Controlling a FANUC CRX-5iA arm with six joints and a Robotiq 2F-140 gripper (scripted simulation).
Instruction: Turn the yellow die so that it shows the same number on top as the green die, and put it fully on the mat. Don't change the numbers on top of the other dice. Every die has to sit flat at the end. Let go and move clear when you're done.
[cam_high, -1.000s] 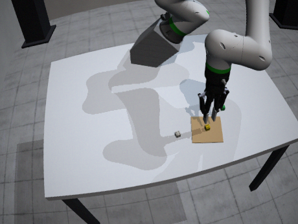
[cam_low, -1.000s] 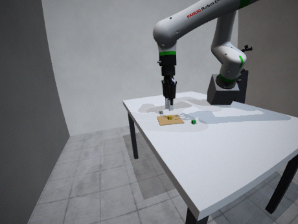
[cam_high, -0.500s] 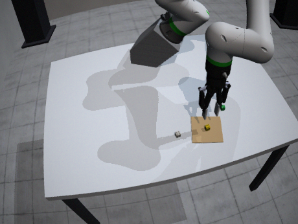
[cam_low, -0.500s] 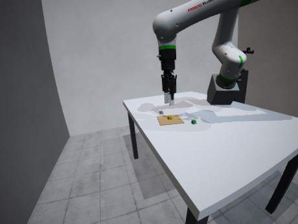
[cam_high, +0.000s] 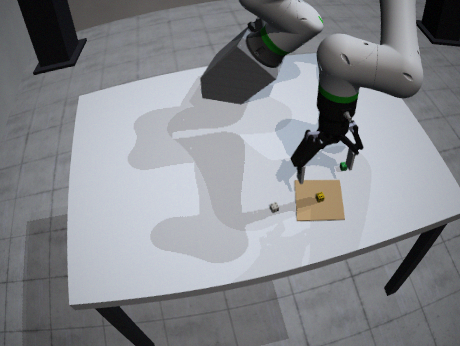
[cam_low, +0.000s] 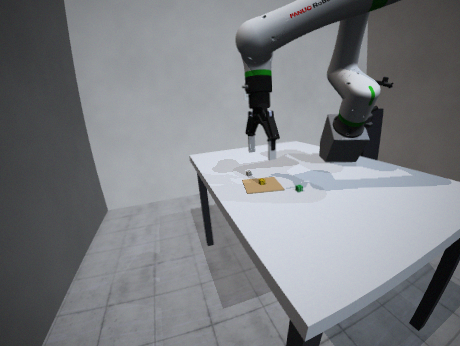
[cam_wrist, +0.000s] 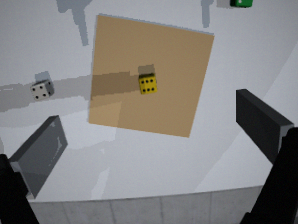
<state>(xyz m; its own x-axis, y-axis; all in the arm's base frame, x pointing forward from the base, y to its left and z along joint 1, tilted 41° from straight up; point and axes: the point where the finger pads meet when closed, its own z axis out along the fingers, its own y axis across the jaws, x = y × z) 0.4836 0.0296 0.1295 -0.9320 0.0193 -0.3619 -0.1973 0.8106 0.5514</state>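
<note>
The yellow die lies 12 cm below my hand. From my hand the other things lie so: white die 13 cm to the right, 12 cm below, 2 cm ahead; green die 12 cm below, 11 cm behind, 10 cm to the left; tan mat 13 cm below.
</note>
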